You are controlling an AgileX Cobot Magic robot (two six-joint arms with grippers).
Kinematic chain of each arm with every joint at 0, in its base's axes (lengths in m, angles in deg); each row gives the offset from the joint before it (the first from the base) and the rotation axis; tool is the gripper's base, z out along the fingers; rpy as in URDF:
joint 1: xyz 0 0 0.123 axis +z
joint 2: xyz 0 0 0 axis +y
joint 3: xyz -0.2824 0 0.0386 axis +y
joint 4: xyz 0.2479 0 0.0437 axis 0.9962 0 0.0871
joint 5: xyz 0 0 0 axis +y
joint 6: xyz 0.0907 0 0.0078 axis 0.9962 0 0.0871
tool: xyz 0 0 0 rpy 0 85 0
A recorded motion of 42 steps. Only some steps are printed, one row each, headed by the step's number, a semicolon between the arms.
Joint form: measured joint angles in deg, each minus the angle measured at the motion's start. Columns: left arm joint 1, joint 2, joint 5, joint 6, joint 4, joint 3; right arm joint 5, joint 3, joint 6, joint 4, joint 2, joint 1.
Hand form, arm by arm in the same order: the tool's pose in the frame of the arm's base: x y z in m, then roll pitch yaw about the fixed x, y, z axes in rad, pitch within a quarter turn. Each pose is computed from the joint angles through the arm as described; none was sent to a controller.
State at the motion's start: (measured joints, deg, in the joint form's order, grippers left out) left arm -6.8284 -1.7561 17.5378 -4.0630 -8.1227 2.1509; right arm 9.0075 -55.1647 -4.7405 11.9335 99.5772 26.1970
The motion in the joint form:
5: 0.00 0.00 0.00 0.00 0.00 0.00; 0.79 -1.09 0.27 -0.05 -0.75 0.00
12: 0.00 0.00 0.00 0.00 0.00 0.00; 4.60 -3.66 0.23 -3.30 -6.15 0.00
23: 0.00 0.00 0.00 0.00 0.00 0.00; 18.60 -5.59 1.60 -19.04 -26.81 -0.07
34: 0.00 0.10 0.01 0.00 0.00 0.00; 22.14 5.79 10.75 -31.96 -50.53 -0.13
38: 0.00 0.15 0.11 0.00 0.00 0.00; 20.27 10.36 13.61 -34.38 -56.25 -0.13
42: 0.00 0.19 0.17 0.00 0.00 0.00; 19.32 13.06 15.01 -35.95 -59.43 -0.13
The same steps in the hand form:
5: 0.0526 -0.0102 0.1747 -2.3840 1.2620 -2.5226; 0.3174 0.1598 0.1938 2.9910 0.7359 -2.8552
12: 0.0526 -0.0102 0.1747 -2.3840 1.2620 -2.5226; 0.3132 0.1577 0.2356 3.0342 0.8144 -2.7832
23: 0.0526 -0.0102 0.1747 -2.3840 1.2620 -2.5226; 0.2534 0.1184 0.3438 -2.8535 0.9411 -2.4037
34: 0.0527 -0.0102 0.1746 -2.3882 1.2606 -2.5266; 0.1628 0.0616 0.3698 -2.5874 1.0752 -2.2685
38: 0.0527 -0.0103 0.1744 -2.3939 1.2586 -2.5323; 0.1433 0.0511 0.3629 -2.5360 1.1301 -2.2340
42: 0.0527 -0.0103 0.1743 -2.3977 1.2573 -2.5361; 0.1331 0.0455 0.3572 -2.4936 1.1528 -2.2004

